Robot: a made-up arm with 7 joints.
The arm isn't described. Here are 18 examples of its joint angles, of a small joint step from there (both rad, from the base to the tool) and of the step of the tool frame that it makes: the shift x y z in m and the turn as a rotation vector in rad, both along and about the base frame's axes.
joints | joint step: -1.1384 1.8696 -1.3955 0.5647 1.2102 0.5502 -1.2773 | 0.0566 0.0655 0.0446 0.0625 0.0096 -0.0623 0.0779
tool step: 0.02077 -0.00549 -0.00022 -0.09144 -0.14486 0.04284
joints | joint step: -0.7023 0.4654 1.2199 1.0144 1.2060 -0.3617 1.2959 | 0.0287 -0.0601 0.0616 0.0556 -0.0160 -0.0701 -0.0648
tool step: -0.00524 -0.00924 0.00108 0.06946 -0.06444 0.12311
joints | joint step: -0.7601 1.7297 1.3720 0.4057 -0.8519 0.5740 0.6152 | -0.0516 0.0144 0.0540 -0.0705 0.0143 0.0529 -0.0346
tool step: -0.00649 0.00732 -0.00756 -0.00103 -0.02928 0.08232
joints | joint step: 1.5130 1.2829 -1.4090 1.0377 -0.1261 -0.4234 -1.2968 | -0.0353 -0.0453 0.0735 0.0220 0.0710 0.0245 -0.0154
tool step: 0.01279 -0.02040 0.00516 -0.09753 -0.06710 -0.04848
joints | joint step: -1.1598 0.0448 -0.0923 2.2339 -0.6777 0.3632 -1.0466 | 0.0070 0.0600 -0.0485 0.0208 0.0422 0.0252 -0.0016
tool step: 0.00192 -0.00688 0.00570 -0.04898 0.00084 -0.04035
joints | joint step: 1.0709 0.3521 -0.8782 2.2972 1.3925 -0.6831 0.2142 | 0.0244 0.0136 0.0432 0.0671 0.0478 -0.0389 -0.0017
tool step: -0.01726 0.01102 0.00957 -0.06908 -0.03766 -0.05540
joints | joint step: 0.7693 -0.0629 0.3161 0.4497 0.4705 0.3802 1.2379 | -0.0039 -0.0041 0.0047 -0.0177 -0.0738 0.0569 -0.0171
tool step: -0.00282 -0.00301 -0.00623 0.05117 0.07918 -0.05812
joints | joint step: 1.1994 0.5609 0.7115 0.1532 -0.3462 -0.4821 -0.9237 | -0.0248 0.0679 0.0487 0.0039 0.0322 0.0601 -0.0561
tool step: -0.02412 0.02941 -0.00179 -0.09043 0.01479 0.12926
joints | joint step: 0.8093 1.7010 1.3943 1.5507 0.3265 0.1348 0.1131 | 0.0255 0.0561 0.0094 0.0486 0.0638 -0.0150 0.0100
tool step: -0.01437 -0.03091 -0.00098 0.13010 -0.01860 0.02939
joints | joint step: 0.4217 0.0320 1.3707 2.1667 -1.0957 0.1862 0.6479 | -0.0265 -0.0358 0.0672 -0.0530 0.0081 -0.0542 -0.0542
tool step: -0.00641 0.00791 -0.02653 -0.03226 0.03545 0.03821
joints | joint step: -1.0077 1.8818 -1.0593 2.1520 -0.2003 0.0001 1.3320 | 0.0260 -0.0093 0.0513 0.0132 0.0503 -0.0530 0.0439
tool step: 0.01451 -0.00689 -0.00681 -0.04592 -0.00144 0.04758
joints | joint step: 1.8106 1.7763 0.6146 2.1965 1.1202 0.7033 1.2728 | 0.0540 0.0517 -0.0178 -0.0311 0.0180 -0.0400 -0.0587
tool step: -0.01260 -0.00036 -0.00483 -0.02717 -0.09995 -0.00023
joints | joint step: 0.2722 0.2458 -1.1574 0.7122 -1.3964 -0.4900 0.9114 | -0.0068 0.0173 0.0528 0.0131 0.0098 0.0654 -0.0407
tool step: 0.00620 0.00916 0.00312 -0.02931 -0.06961 0.10029
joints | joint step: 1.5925 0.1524 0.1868 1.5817 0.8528 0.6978 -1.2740 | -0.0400 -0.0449 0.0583 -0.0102 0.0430 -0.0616 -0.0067
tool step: 0.01578 0.00627 -0.01234 -0.10337 -0.00697 -0.07784
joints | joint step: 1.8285 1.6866 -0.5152 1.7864 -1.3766 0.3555 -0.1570 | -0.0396 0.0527 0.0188 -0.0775 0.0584 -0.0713 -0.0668
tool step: -0.00691 0.02643 0.00003 -0.02511 0.07968 0.02375
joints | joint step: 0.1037 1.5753 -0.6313 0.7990 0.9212 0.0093 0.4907 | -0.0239 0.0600 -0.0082 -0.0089 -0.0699 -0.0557 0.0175
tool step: -0.00686 0.00803 0.02140 0.10109 0.06094 -0.06499
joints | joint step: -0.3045 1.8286 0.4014 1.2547 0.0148 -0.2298 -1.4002 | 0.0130 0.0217 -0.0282 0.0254 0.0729 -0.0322 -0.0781
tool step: 0.00280 -0.00886 0.00071 -0.04372 -0.06378 -0.08154
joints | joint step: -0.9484 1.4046 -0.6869 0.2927 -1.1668 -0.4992 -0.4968 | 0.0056 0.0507 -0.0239 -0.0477 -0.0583 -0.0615 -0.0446
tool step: 0.01959 0.01049 0.02693 0.01336 0.06525 -0.01411
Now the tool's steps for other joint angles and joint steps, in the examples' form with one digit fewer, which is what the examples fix.
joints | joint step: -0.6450 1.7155 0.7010 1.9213 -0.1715 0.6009 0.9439 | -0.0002 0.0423 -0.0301 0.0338 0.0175 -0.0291 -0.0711
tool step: -0.0013 -0.0152 -0.0057 0.0355 -0.0182 -0.1005
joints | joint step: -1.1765 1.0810 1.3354 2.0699 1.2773 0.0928 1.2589 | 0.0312 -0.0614 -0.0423 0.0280 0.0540 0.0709 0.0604
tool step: -0.0098 0.0006 -0.0087 -0.0894 0.0809 -0.0394
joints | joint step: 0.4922 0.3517 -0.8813 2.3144 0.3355 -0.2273 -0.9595 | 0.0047 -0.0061 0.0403 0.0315 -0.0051 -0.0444 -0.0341
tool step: -0.0028 0.0066 0.0108 -0.0960 -0.0432 0.0184
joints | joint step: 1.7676 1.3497 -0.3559 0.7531 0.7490 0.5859 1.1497 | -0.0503 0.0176 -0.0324 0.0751 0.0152 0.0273 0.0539
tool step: 0.0095 -0.0142 0.0050 0.0738 0.0744 -0.0657
